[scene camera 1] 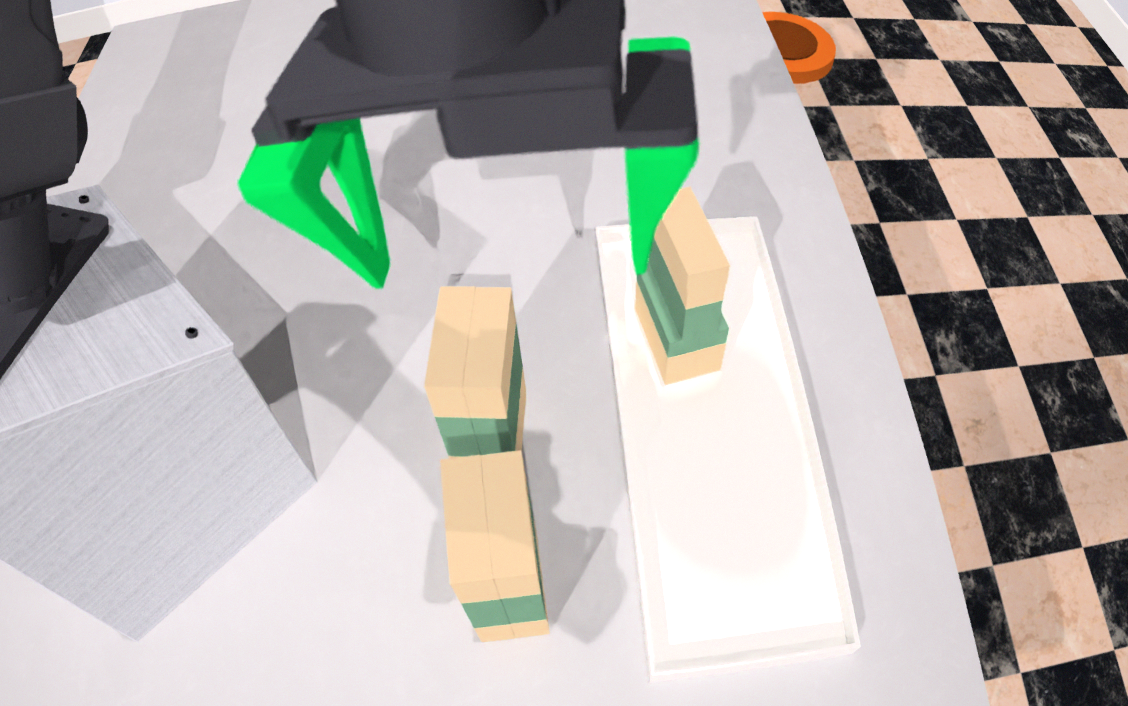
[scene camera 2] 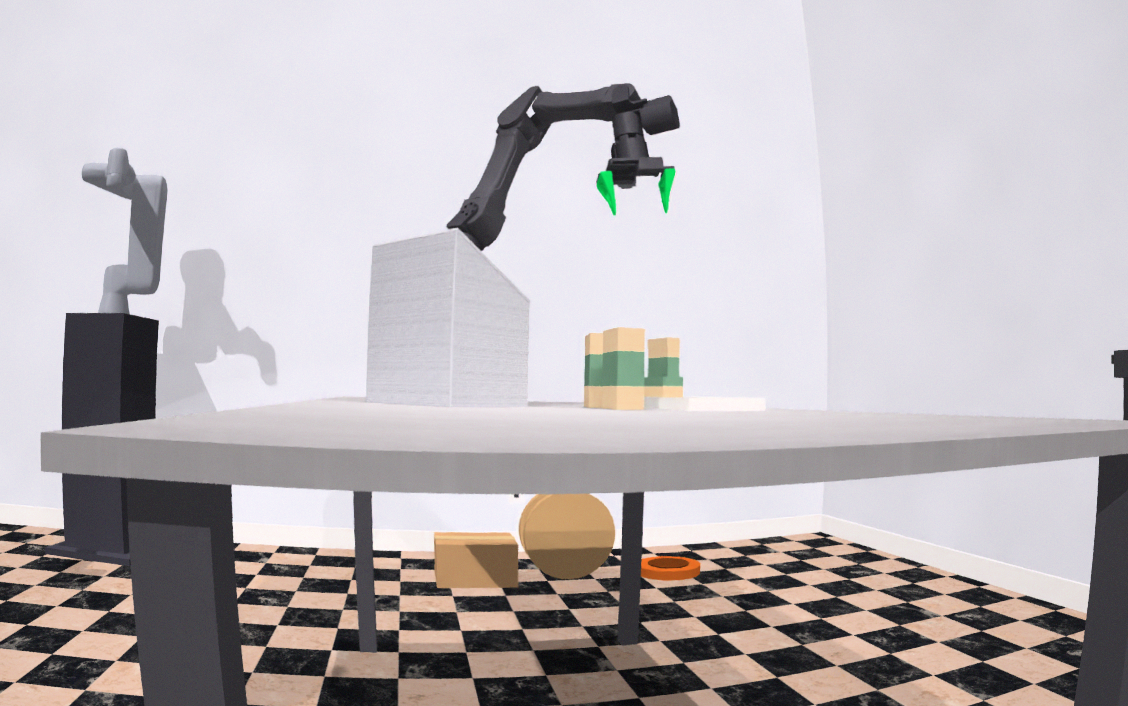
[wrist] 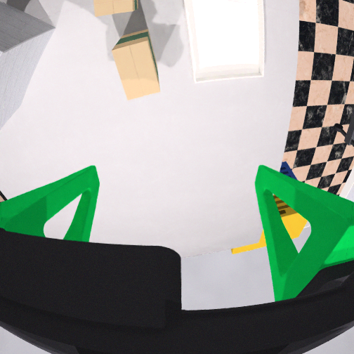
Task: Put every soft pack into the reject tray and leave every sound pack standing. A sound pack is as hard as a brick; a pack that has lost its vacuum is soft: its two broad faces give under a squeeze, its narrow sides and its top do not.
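Frame: origin at the arm's base, x ahead, y left, z up, level; metres.
Seen in the pictures: gripper, fingertip midpoint: [scene camera 1: 507, 269] [scene camera 2: 640, 212]; arm's base, link origin: [scene camera 1: 7, 295] [scene camera 2: 449, 272].
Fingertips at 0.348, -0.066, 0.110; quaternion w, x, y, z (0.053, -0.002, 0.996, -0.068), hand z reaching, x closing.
Observation:
Pixels of each thing's middle, then the offset from my fingertips to it, as dx, dy, dz.
- front pack, body centre: [scene camera 1: 499, 555] [scene camera 2: 623, 369] -0.033, -0.008, -0.287
- rear pack, body centre: [scene camera 1: 481, 389] [scene camera 2: 599, 371] -0.059, +0.118, -0.287
- third pack, body centre: [scene camera 1: 683, 288] [scene camera 2: 663, 372] +0.088, +0.215, -0.284
- white reject tray, body centre: [scene camera 1: 715, 420] [scene camera 2: 685, 402] +0.117, +0.133, -0.346
My gripper [scene camera 1: 511, 277] [scene camera 2: 639, 212] [wrist: 176, 173] is open and empty, high above the packs. The front pack [scene camera 1: 490, 524] [scene camera 2: 623, 366] [wrist: 136, 70], tan with a green band, stands upright on the table. The rear pack [scene camera 1: 470, 349] [scene camera 2: 592, 366] [wrist: 115, 6] stands behind it, with a gap between them in the wrist view. A third pack [scene camera 1: 703, 324] [scene camera 2: 663, 366] stands in the far part of the white reject tray [scene camera 1: 732, 516] [scene camera 2: 732, 403] [wrist: 227, 40]; its sides are stepped in at the green band. The front pack partly hides the rear pack in both scene views.
A grey metal pedestal [scene camera 1: 149, 491] [scene camera 2: 449, 333] carries my arm left of the packs. The table [scene camera 2: 499, 466] ends a little right of the tray. An orange ring [scene camera 1: 819, 62] [scene camera 2: 669, 574] lies on the floor. Another grey arm [scene camera 2: 149, 233] stands at the far left.

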